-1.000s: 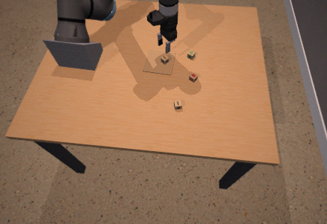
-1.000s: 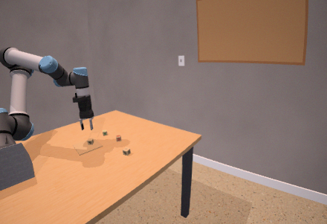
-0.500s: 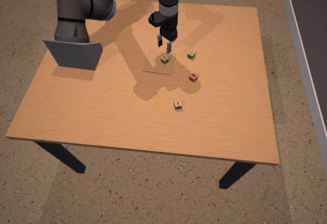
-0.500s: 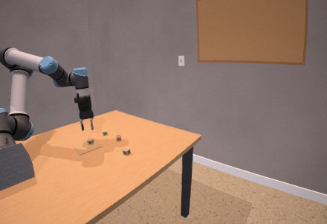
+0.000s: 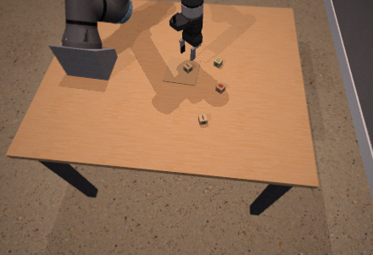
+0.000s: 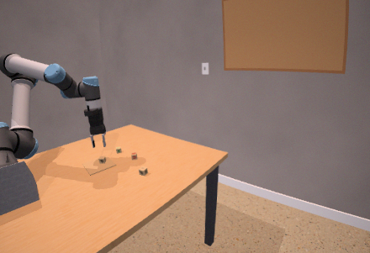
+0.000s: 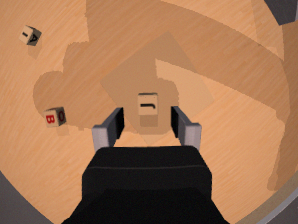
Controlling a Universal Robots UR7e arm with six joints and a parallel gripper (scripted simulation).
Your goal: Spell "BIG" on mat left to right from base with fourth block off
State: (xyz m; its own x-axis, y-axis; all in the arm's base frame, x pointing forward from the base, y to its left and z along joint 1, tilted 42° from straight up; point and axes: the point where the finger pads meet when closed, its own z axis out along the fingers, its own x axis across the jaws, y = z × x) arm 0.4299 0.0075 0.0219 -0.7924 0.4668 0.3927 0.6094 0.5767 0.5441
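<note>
The tan mat is 11 cm below my hand and 3 cm behind it. From my hand the other things lie so: B block (15 cm ahead, 10 cm below, 9 cm to the right).
</note>
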